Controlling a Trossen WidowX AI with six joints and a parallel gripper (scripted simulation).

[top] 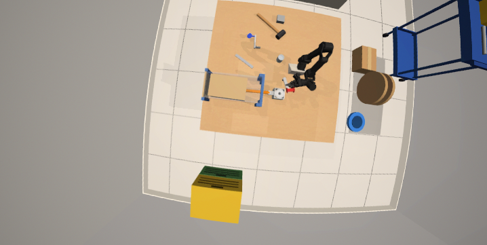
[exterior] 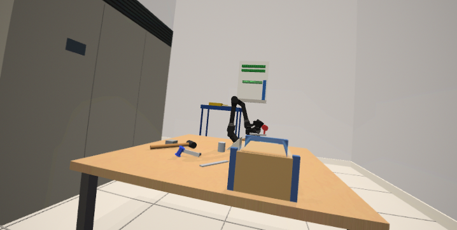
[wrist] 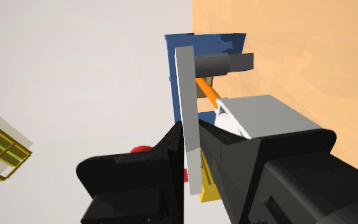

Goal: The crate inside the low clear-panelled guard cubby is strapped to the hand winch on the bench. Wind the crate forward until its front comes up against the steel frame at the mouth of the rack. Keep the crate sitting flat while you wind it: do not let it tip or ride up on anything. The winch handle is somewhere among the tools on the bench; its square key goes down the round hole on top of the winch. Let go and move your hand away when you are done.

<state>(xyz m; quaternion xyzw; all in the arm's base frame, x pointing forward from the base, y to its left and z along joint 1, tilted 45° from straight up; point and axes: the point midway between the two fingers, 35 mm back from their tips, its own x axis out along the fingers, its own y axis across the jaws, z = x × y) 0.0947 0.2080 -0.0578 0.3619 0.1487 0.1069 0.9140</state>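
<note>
Now: gripper tip 4 cm to the right of the red grip, 4 cm below it and 3 cm past it. Round my gripper tip: blue steel frame: 18 cm ahead, 8 cm to the left, 5 cm below; then hand winch: 12 cm below, 6 cm to the left; then red-knobbed crank handle: 1 cm to the left, 1 cm behind, 1 cm above.
</note>
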